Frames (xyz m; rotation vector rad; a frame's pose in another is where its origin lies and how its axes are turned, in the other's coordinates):
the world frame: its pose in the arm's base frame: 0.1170 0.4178 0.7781 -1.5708 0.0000 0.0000
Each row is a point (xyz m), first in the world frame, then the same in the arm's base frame.
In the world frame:
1: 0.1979 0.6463 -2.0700
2: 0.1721 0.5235 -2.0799
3: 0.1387 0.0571 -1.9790
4: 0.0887 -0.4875 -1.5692
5: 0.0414 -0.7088 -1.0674
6: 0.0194 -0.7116 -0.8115
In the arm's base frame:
1: 0.3149 -1.6522 0.1318
2: 0.2891 -1.6621 0.2546
3: 0.2557 -1.5612 0.7210
4: 0.2057 -1.1514 1.2656
5: 0.1584 -0.6496 1.4869
6: 0.1364 -0.3937 1.4897

